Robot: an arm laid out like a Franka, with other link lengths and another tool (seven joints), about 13 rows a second.
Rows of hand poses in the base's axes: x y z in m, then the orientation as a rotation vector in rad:
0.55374 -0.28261 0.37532 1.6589 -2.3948 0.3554
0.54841 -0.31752 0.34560 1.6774 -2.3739 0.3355
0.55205 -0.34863 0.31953 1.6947 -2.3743 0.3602
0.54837 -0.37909 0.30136 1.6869 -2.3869 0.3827
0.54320 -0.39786 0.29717 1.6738 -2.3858 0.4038
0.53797 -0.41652 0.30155 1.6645 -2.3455 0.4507
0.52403 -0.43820 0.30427 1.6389 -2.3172 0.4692
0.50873 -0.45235 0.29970 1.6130 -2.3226 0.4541
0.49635 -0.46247 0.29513 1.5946 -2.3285 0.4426
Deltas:
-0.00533 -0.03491 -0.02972 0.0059 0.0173 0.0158
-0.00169 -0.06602 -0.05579 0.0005 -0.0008 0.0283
-0.00537 -0.09648 -0.07396 -0.0069 -0.0174 0.0217
-0.01054 -0.11525 -0.07815 -0.0224 -0.0222 0.0158
-0.01577 -0.13391 -0.07377 -0.0689 -0.0147 0.0261
-0.02971 -0.15559 -0.07105 -0.1021 0.0038 0.0204
-0.04501 -0.16974 -0.07562 -0.1019 0.0166 0.0014
-0.05739 -0.17986 -0.08019 -0.1002 0.0246 -0.0129

